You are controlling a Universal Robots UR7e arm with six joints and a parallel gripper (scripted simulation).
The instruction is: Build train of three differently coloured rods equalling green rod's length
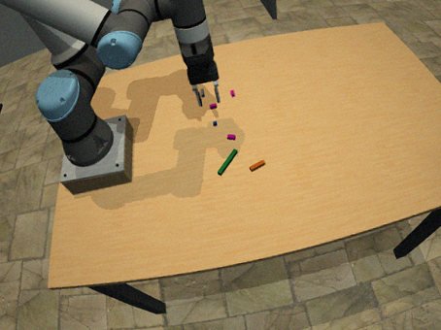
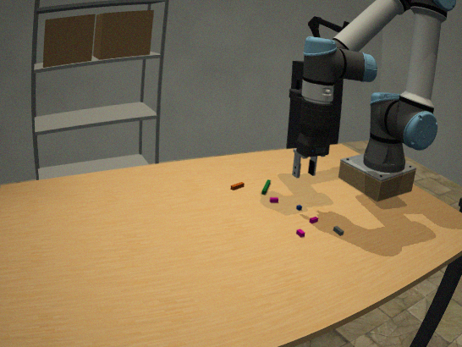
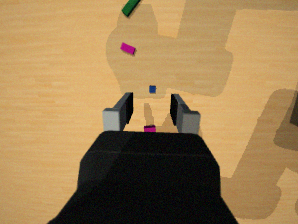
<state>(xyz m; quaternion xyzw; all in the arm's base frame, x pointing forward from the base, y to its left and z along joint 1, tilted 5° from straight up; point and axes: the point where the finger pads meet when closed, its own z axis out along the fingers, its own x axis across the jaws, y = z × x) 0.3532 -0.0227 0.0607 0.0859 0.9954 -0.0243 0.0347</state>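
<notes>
Right now my hand is 140 mm to the right of the grey rod and 100 mm above it. From my hand the other things lie so: blue rod (100 mm below); then orange rod (180 mm to the right, 100 mm below, 60 mm ahead); then green rod (140 mm to the right, 100 mm below, 10 mm behind).
</notes>
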